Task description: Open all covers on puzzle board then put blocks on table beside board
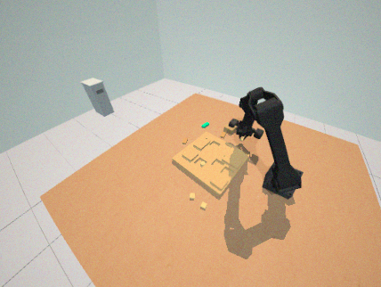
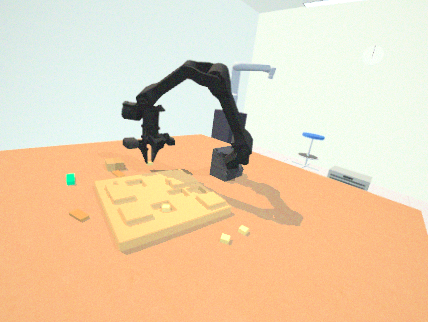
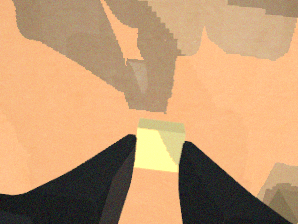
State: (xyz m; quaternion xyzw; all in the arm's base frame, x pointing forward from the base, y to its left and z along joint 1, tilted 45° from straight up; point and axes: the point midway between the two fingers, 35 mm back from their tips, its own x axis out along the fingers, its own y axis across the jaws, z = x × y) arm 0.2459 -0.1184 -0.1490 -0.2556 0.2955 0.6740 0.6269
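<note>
My gripper tip is 8 cm short of the tan puzzle board, 24 cm to the right of it and 1 cm above it.
</note>
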